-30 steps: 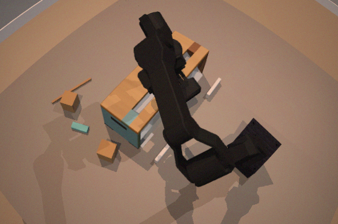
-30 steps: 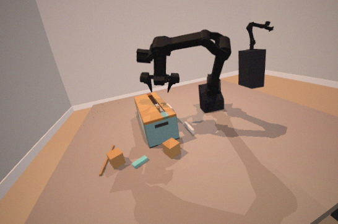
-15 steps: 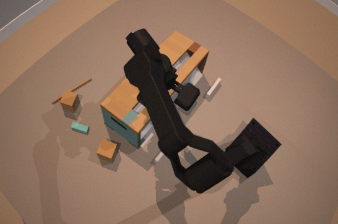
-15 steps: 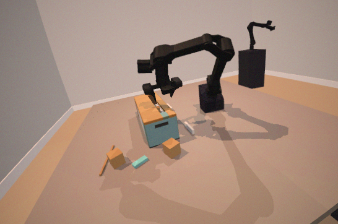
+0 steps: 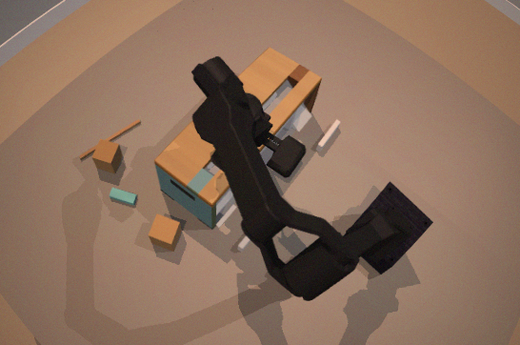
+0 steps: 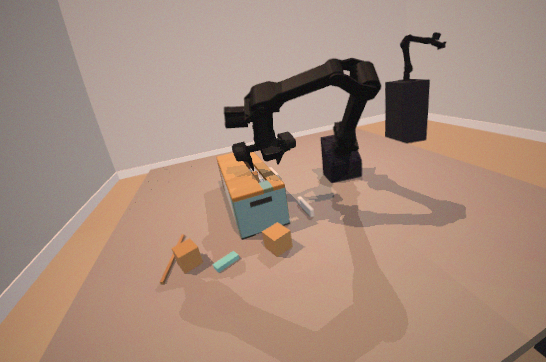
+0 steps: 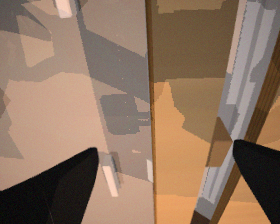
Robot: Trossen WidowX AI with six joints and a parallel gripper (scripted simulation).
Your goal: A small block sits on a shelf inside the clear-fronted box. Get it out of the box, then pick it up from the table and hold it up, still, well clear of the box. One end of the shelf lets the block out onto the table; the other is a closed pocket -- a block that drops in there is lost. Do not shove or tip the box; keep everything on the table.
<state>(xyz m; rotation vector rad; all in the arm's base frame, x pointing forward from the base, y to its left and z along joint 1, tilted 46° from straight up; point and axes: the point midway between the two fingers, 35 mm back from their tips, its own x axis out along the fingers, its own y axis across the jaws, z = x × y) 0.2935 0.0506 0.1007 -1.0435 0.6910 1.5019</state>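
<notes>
My gripper tip is 50 mm short of the brown block, 30 mm to the left of it and 40 mm above it. The rest, counted from my gripper tip: thin brown stick 280 mm ahead, 200 mm to the left, 120 mm below; box 30 mm ahead, 30 mm to the right, 70 mm below; teal bar 130 mm ahead, 260 mm to the left, 120 mm below.
</notes>
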